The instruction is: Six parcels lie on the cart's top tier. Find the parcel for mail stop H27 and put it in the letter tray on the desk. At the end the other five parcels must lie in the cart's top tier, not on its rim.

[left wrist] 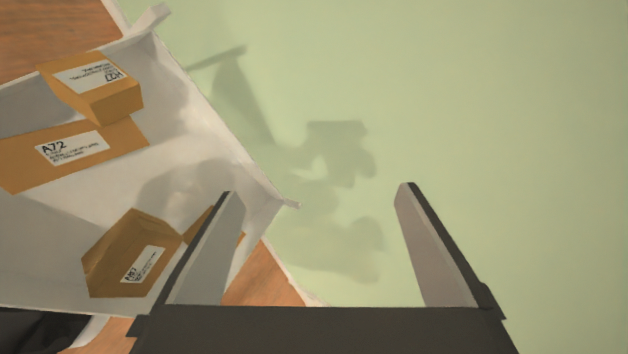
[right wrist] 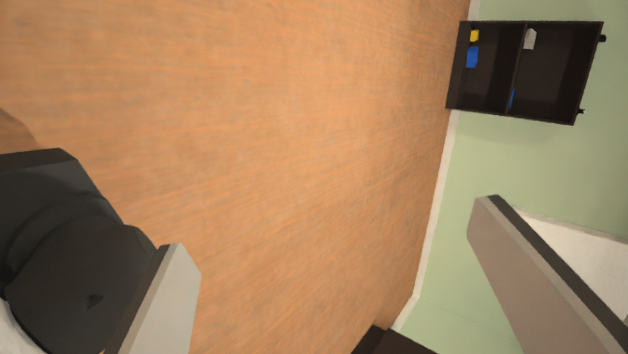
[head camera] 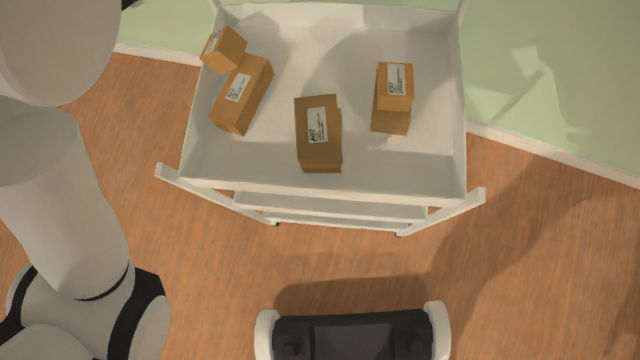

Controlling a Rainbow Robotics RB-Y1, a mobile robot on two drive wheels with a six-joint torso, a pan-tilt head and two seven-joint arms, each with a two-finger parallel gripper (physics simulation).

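Where they show: left gripper, fingertip midpoint: (left wrist: 316, 196); right gripper, fingertip midpoint: (right wrist: 329, 238); robot's base, link origin: (head camera: 352, 332).
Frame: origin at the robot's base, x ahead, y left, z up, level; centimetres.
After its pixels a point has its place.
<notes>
The H27 parcel (head camera: 225, 50) {x 59.2, y 17.0, z 75.2 cm} (left wrist: 90, 82) {x 60.7, y 19.2, z 75.4 cm} is tilted, resting on the A72 parcel (head camera: 245, 95) {x 52.3, y 14.3, z 71.5 cm} (left wrist: 72, 147) {x 53.8, y 15.9, z 71.6 cm} and against the side rim at the picture's left of the cart's top tier (head camera: 325, 187) {x 37.4, y 2.5, z 66.3 cm} (left wrist: 30, 240) {x 41.2, y 11.5, z 66.3 cm}. The A67 parcel (head camera: 316, 130) {x 43.2, y 2.7, z 76.4 cm} (left wrist: 135, 262) {x 44.1, y 3.7, z 76.4 cm} lies on another parcel (head camera: 321, 165) near the front middle. The K27 parcel (head camera: 395, 86) {x 49.2, y -8.8, z 76.4 cm} lies on another parcel (head camera: 391, 122) {x 45.7, y -8.3, z 71.3 cm} at the right. My left gripper (left wrist: 316, 196) {x 58.5, y 9.4, z 101.6 cm} is open and empty, in front of the green wall beyond the cart. My right gripper (right wrist: 329, 238) {x -53.5, y -25.5, z 69.0 cm} is open and empty, above the floor. The desk and letter tray do not show.
My left arm (head camera: 70, 210) {x 28.9, y 14.7, z 105.1 cm} fills the left of the head view. My base (head camera: 352, 335) {x 3.1, y -0.2, z 19.1 cm} stands in front of the cart. A dark shelf unit (right wrist: 454, 75) {x -347.9, y 71.2, z 3.7 cm} with blue and yellow things stands by the wall. A dark object (right wrist: 395, 344) {x -160.1, y 233.2, z 27.8 cm} shows at the right wrist view's bottom.
</notes>
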